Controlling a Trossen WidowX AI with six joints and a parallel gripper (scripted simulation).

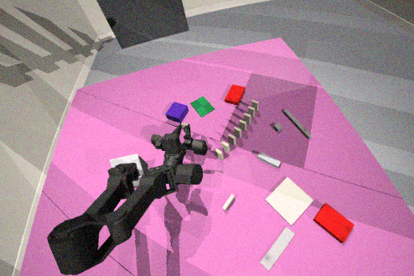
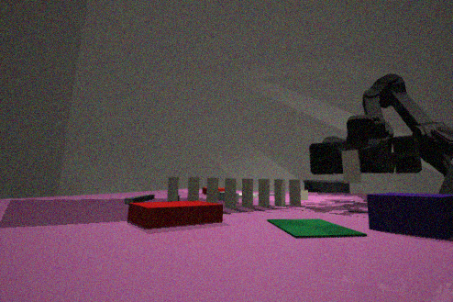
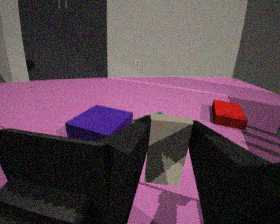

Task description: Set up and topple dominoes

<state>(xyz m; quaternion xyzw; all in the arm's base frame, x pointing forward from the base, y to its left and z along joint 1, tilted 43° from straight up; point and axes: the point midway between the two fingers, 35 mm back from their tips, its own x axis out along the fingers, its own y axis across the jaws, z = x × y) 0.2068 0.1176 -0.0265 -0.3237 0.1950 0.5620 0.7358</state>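
My gripper tip is now 5 cm past the purple block, 12 cm to the right of it and 7 cm above it. From my gripper tip the other things lie so: small grey cube (34 cm ahead, 3 cm to the right, 8 cm below); green tile (6 cm ahead, 15 cm to the left, 9 cm below); white plate (29 cm ahead, 29 cm to the right, 9 cm below).
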